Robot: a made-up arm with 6 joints. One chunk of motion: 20 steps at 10 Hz.
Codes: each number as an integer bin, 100 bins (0 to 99) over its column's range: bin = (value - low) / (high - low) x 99, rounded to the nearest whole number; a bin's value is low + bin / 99 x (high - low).
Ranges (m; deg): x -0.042..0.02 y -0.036..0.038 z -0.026..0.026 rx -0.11..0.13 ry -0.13..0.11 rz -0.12..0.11
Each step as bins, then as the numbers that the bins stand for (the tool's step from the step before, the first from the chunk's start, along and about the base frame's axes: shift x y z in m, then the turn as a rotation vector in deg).
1 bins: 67 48 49 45 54 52
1 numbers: -0.00004 -0.00012 -0.00026 -0.001 0.001 0.001
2 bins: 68 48 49 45 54 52
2 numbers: 0.00059 -0.00012 -0.00026 -0.001 0.001 0.001
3 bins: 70 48 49 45 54 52
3 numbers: 0.00184 -0.00012 -0.00026 -0.001 0.001 0.001
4 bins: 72 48 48 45 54 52
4 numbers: 0.00309 -0.00012 -0.00079 -0.001 0.001 0.001
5 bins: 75 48 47 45 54 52
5 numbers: 0.00497 -0.00012 -0.00131 -0.001 0.001 0.001
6 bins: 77 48 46 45 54 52
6 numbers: 0.00622 -0.00012 -0.00184 -0.001 0.001 0.001
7 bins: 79 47 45 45 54 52
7 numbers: 0.00747 -0.00087 -0.00236 -0.001 0.001 0.001
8 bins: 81 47 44 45 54 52
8 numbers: 0.00873 -0.00087 -0.00289 -0.001 0.001 0.001
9 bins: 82 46 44 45 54 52
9 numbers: 0.00935 -0.00162 -0.00289 -0.001 0.001 0.001
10 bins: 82 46 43 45 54 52
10 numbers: 0.00935 -0.00162 -0.00341 -0.001 0.001 0.001
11 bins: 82 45 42 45 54 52
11 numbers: 0.00935 -0.00236 -0.00394 -0.001 0.001 0.001
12 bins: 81 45 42 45 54 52
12 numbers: 0.00873 -0.00236 -0.00394 -0.001 0.001 0.001
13 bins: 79 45 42 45 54 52
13 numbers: 0.00747 -0.00236 -0.00394 -0.001 0.001 0.001
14 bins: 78 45 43 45 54 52
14 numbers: 0.00685 -0.00236 -0.00341 -0.001 0.001 0.001
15 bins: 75 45 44 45 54 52
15 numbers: 0.00497 -0.00236 -0.00289 -0.001 0.001 0.001
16 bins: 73 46 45 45 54 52
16 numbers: 0.00372 -0.00162 -0.00236 -0.001 0.001 0.001
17 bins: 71 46 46 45 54 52
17 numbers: 0.00246 -0.00162 -0.00184 -0.001 0.001 0.001
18 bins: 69 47 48 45 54 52
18 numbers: 0.00121 -0.00087 -0.00079 -0.001 0.001 0.001
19 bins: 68 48 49 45 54 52
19 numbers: 0.00059 -0.00012 -0.00026 -0.001 0.001 0.001
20 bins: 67 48 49 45 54 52
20 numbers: -0.00004 -0.00012 -0.00026 -0.001 0.001 0.001
